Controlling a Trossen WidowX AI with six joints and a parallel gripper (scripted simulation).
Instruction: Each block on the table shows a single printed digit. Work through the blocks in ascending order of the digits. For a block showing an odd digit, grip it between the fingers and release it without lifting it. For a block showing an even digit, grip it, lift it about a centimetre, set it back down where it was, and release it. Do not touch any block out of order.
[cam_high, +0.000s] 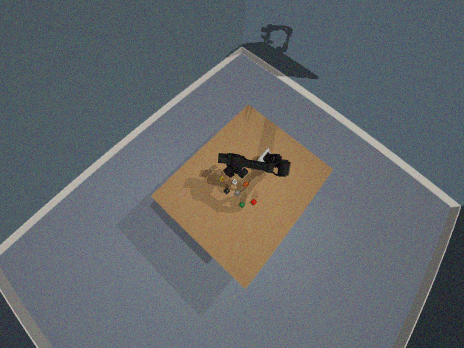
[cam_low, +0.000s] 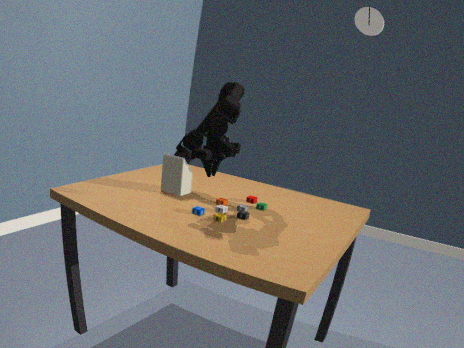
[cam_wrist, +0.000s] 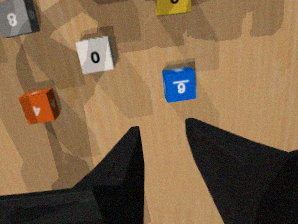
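My gripper tip is now 20 mm past the blue block, 40 mm to the left of it and 120 mm above it. Also, from my gripper tip: orange block: 10 mm behind, 120 mm to the left, 120 mm below; then white block: 30 mm ahead, 40 mm to the left, 120 mm below; then yellow block: 70 mm ahead, 40 mm to the right, 120 mm below.
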